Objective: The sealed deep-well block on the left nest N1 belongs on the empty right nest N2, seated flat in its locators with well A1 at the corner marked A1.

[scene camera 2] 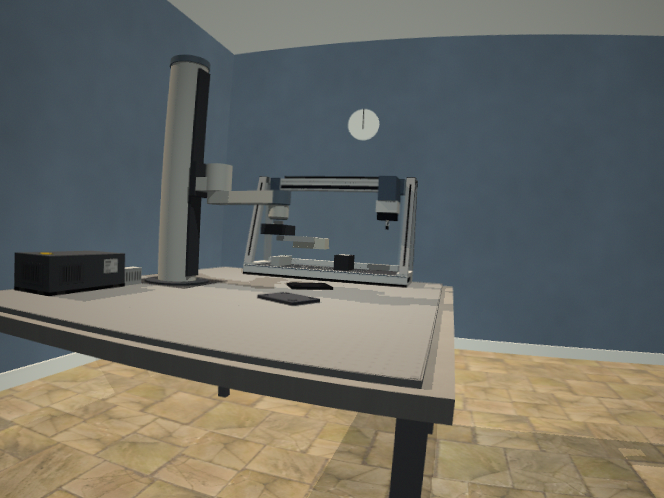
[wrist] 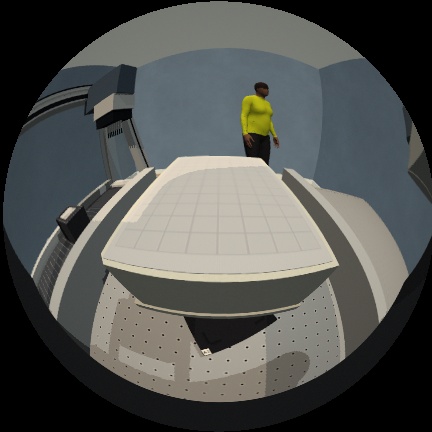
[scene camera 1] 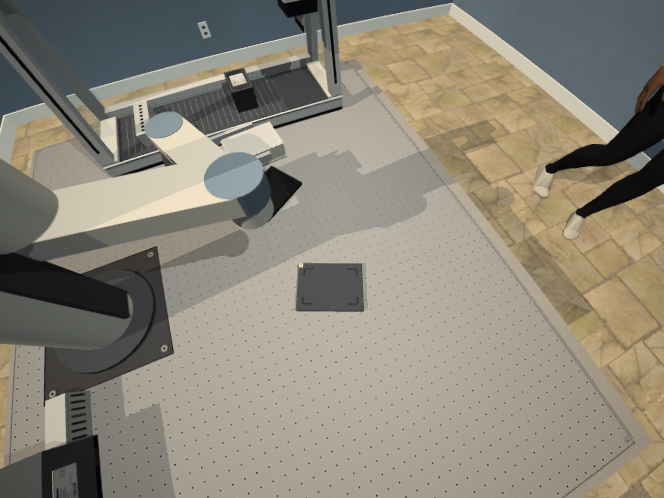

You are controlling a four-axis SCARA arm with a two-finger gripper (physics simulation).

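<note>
The pale sealed deep-well block is in the air, high above the table. My gripper is shut on its two long sides, and the block looks level. The dark left nest N1 lies below; the arm and block hide part of it, and its A1 label shows in the wrist view. The dark right nest N2 lies empty on the table, with its A1 mark at its upper left corner in scene camera 1. The block's own A1 mark cannot be made out.
A gantry frame with a deck stands behind N1; a black box is on that deck. The arm's column and a dark controller box stand at the left. A person is beyond the table.
</note>
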